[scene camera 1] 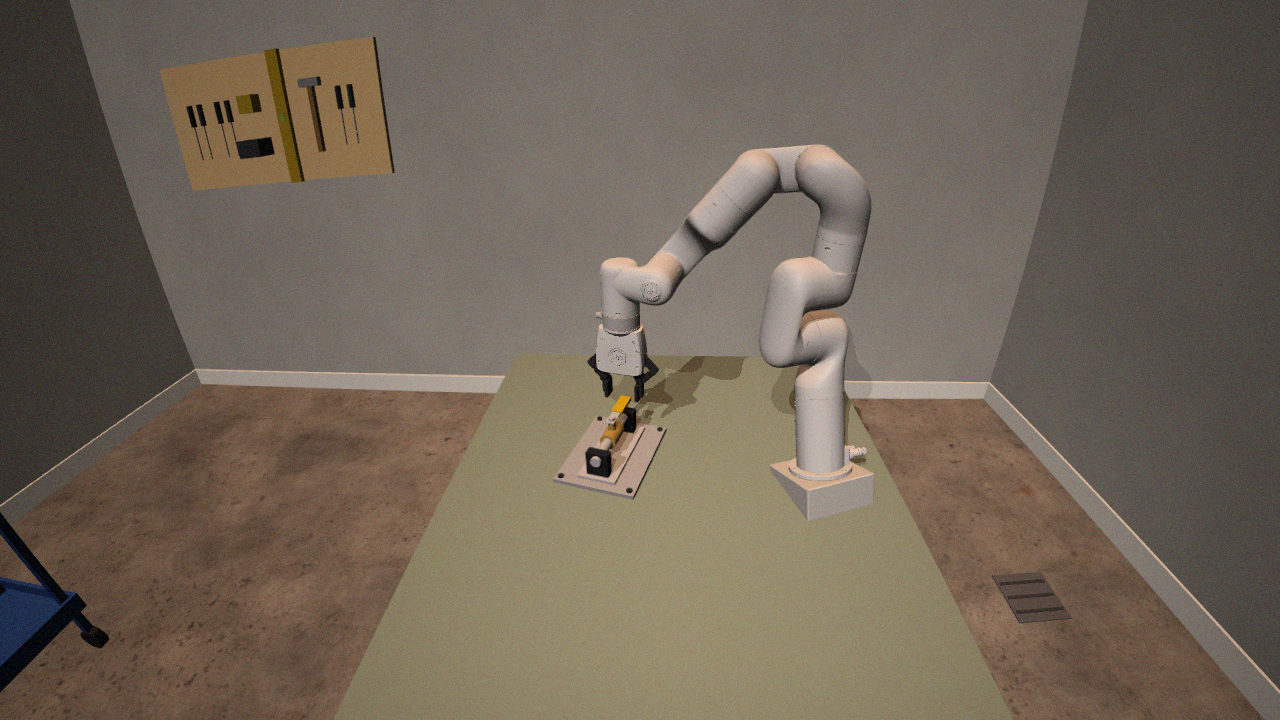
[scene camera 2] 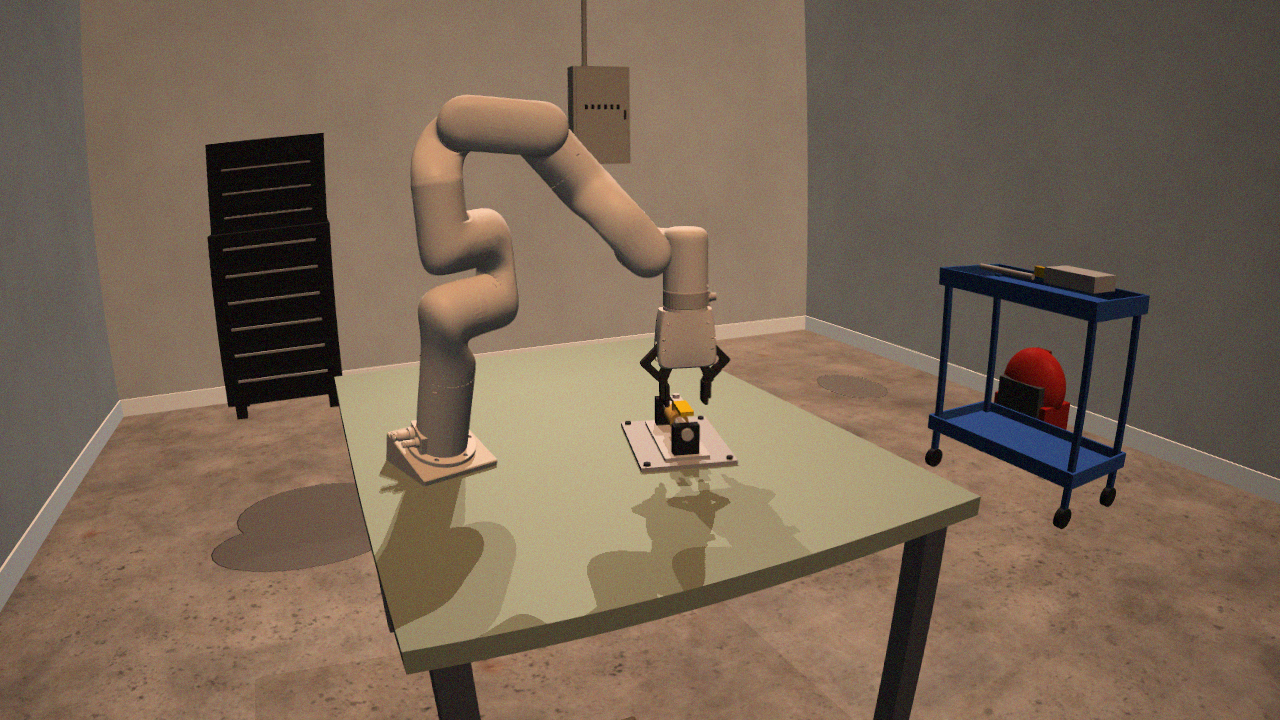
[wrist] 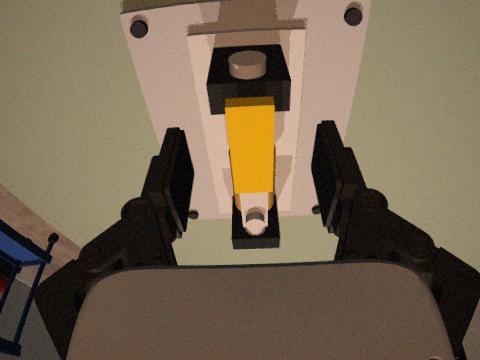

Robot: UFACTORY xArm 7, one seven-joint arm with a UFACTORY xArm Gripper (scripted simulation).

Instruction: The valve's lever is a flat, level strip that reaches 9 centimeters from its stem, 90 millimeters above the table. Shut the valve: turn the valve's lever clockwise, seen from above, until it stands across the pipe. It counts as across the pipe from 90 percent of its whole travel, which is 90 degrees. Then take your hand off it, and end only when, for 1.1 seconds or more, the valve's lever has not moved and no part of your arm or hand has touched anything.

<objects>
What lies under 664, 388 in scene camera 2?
The gripper.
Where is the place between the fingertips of the gripper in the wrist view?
251, 146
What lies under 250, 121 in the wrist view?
A yellow lever.
</objects>
